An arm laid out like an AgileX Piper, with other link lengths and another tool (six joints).
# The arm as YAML. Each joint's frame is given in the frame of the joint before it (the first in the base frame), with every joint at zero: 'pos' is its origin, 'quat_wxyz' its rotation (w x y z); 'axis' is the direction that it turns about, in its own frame. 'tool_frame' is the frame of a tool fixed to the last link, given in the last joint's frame.
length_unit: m
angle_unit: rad
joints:
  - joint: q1
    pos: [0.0, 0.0, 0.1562]
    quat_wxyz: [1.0, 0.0, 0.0, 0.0]
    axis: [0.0, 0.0, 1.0]
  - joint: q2
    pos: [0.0, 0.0, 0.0]
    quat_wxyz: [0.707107, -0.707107, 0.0, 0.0]
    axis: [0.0, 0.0, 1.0]
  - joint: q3
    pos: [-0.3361, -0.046, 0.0]
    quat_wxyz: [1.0, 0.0, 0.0, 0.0]
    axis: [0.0, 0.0, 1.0]
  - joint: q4
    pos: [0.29, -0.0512, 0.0]
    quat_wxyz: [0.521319, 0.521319, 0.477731, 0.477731]
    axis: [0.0, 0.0, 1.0]
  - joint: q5
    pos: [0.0, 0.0, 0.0]
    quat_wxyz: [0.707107, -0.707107, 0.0, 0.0]
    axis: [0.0, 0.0, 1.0]
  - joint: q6
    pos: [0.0, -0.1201, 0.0]
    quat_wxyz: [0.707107, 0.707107, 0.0, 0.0]
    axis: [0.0, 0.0, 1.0]
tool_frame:
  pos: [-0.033, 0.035, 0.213]
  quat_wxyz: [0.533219, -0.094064, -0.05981, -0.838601]
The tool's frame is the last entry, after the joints.
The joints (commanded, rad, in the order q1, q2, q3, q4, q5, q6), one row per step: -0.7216 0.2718 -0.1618 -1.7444 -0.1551 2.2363; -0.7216 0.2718 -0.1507 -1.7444 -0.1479 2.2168; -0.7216 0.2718 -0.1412 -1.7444 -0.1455 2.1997; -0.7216 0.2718 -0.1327 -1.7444 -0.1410 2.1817; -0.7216 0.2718 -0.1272 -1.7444 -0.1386 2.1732; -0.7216 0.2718 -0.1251 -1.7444 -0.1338 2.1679; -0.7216 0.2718 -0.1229 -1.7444 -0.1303 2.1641; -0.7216 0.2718 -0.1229 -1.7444 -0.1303 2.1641; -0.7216 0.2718 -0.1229 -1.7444 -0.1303 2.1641; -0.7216 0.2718 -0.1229 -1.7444 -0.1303 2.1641; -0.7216 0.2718 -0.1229 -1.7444 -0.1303 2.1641; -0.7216 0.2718 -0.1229 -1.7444 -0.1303 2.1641; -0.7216 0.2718 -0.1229 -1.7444 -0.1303 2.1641; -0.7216 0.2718 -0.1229 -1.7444 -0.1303 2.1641; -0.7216 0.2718 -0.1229 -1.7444 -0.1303 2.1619; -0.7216 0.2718 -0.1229 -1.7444 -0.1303 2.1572; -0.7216 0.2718 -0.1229 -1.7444 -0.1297 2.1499; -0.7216 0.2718 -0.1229 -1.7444 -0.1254 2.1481; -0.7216 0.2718 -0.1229 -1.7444 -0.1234 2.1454; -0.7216 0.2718 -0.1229 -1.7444 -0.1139 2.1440
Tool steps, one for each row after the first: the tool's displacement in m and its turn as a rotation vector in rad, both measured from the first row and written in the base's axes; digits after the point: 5 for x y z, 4 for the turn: -0.00037 -0.00160 -0.00682 -0.0100 0.0181 -0.0060; -0.00010 -0.00186 -0.01289 -0.0184 0.0342 -0.0073; -0.00022 -0.00263 -0.01825 -0.0285 0.0500 -0.0105; -0.00031 -0.00308 -0.02171 -0.0323 0.0586 -0.0121; -0.00096 -0.00427 -0.02286 -0.0360 0.0627 -0.0165; -0.00143 -0.00514 -0.02411 -0.0382 0.0662 -0.0196; -0.00143 -0.00514 -0.02411 -0.0382 0.0662 -0.0196; -0.00143 -0.00514 -0.02411 -0.0382 0.0662 -0.0196; -0.00143 -0.00514 -0.02411 -0.0382 0.0662 -0.0196; -0.00143 -0.00514 -0.02411 -0.0382 0.0662 -0.0196; -0.00143 -0.00514 -0.02411 -0.0382 0.0662 -0.0196; -0.00143 -0.00514 -0.02411 -0.0382 0.0662 -0.0196; -0.00143 -0.00514 -0.02411 -0.0382 0.0662 -0.0196; -0.00138 -0.00506 -0.02415 -0.0400 0.0674 -0.0195; -0.00127 -0.00488 -0.02424 -0.0439 0.0700 -0.0191; -0.00120 -0.00478 -0.02434 -0.0501 0.0739 -0.0193; -0.00189 -0.00592 -0.02415 -0.0521 0.0746 -0.0234; -0.00217 -0.00638 -0.02409 -0.0546 0.0760 -0.0252; -0.00379 -0.00898 -0.02361 -0.0569 0.0761 -0.0345
